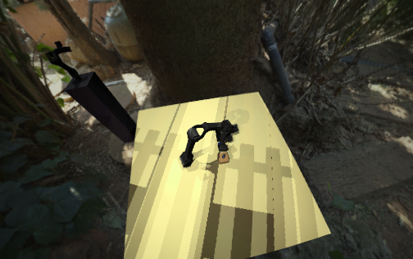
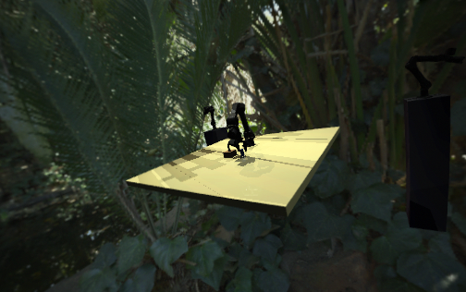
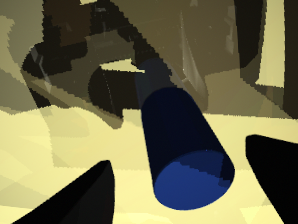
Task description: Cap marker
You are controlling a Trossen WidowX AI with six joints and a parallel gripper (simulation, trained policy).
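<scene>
Right now my gripper tip is 1 cm short of the brown holder block and 12 cm to the left of it. Round my gripper tip: blue cap 1 cm ahead.
</scene>
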